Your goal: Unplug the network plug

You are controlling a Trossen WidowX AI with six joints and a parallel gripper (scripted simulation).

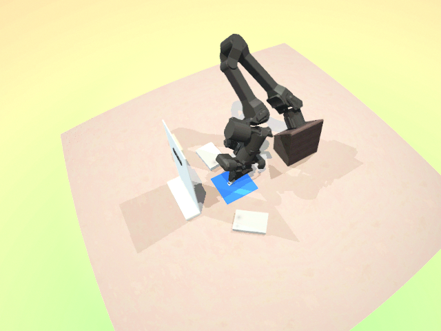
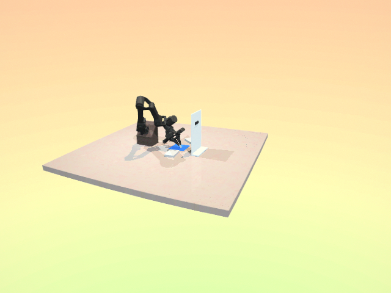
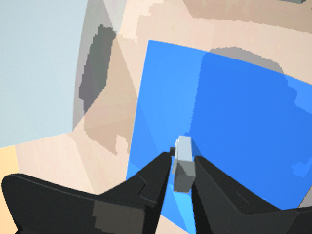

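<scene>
Right now the network plug is right at my gripper tip. Round my gripper tip: blue marked square (1 cm behind, 1 cm to the left, 2 cm below); upright panel (14 cm ahead, 5 cm to the right, 11 cm above).
</scene>
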